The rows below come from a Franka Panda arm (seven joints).
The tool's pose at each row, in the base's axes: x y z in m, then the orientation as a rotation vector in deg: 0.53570 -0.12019 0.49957 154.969 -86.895 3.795; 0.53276 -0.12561 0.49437 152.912 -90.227 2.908; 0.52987 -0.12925 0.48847 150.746 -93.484 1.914; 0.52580 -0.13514 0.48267 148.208 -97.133 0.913; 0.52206 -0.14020 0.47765 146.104 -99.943 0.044; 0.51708 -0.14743 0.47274 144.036 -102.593 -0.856; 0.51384 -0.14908 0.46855 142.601 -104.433 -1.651; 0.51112 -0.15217 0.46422 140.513 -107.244 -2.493; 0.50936 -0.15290 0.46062 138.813 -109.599 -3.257
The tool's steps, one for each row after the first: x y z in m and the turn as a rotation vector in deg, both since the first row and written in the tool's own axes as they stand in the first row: 0.00279 0.00526 0.00544 -0.471 -0.447 2.509; 0.00405 0.00954 0.01148 -1.014 -0.932 5.014; 0.00661 0.01600 0.01753 -1.576 -1.421 7.866; 0.00869 0.02176 0.02276 -2.080 -1.831 10.117; 0.01197 0.02971 0.02797 -2.585 -2.264 12.274; 0.01145 0.03328 0.03219 -2.953 -2.682 13.772; 0.01242 0.03715 0.03664 -3.271 -3.179 16.030; 0.01192 0.03898 0.04024 -3.472 -3.675 17.903
